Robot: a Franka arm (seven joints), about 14 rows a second.
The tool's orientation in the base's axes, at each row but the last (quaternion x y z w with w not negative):
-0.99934, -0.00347, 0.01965, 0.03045
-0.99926, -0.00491, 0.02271, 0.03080
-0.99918, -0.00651, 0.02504, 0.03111
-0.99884, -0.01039, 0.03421, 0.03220
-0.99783, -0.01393, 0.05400, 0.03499
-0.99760, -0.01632, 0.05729, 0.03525
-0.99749, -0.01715, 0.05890, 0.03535
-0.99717, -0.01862, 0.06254, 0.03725
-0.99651, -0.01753, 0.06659, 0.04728
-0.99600, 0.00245, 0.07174, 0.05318
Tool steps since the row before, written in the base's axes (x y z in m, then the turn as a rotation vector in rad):
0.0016, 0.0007, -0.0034, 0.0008, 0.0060, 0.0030
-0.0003, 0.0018, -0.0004, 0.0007, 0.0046, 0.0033
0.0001, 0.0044, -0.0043, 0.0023, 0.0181, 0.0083
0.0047, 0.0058, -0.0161, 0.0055, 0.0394, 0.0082
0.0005, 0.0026, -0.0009, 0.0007, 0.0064, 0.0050
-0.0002, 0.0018, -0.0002, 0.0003, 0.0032, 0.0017
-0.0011, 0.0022, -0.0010, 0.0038, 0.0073, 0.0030
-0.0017, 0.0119, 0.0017, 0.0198, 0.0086, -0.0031
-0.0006, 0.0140, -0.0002, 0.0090, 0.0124, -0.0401
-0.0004, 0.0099, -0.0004, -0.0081, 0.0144, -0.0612
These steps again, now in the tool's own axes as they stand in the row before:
0.0017, -0.0005, 0.0034, 0.0007, -0.0062, -0.0027
-0.0003, -0.0018, 0.0005, 0.0006, -0.0048, -0.0030
0.0004, -0.0041, 0.0046, 0.0021, -0.0186, -0.0073
0.0059, -0.0047, 0.0161, 0.0058, -0.0397, -0.0060
0.0007, -0.0025, 0.0010, 0.0004, -0.0067, -0.0046
-0.0001, -0.0018, 0.0003, 0.0002, -0.0033, -0.0015
-0.0009, -0.0022, 0.0013, 0.0037, -0.0074, -0.0029
-0.0014, -0.0120, -0.0006, 0.0204, -0.0077, 0.0012
0.0000, -0.0139, 0.0016, 0.0147, -0.0082, 0.0395
-0.0003, -0.0098, 0.0015, 0.0008, -0.0078, 0.0629

